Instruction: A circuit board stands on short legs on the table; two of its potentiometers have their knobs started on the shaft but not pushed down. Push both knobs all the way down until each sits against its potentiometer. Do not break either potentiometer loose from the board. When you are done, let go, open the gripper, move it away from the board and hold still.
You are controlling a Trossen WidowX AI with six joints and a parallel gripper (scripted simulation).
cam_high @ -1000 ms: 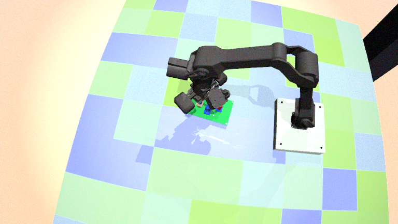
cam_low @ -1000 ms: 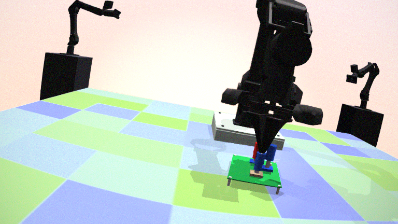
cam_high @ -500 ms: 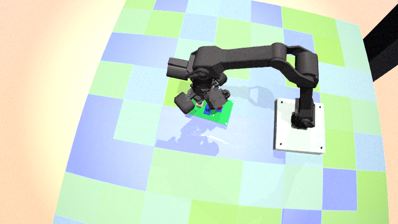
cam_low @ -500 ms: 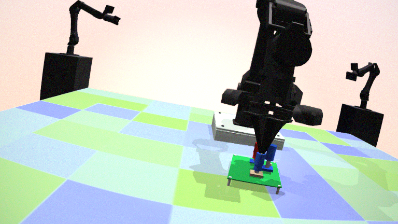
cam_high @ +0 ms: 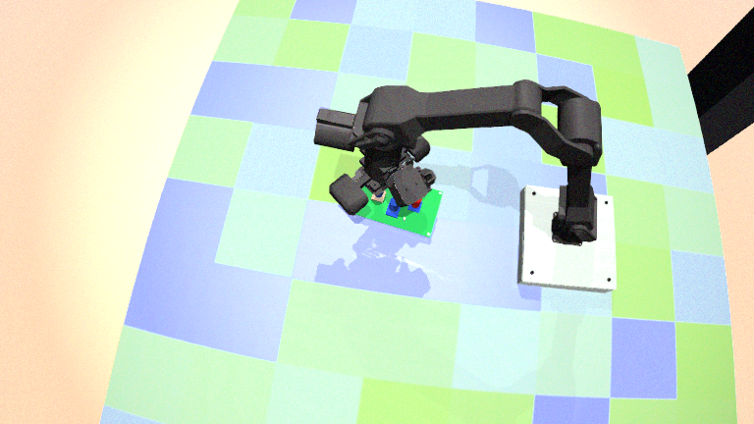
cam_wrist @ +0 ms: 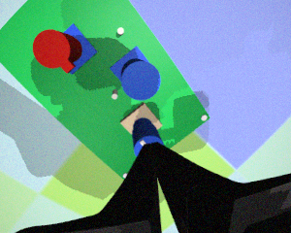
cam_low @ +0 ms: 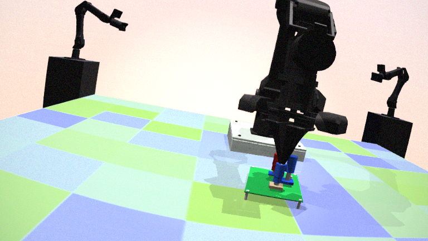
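Now: the red knob 70 mm behind my gripper tip, 10 mm to the left of it and 20 mm below it.
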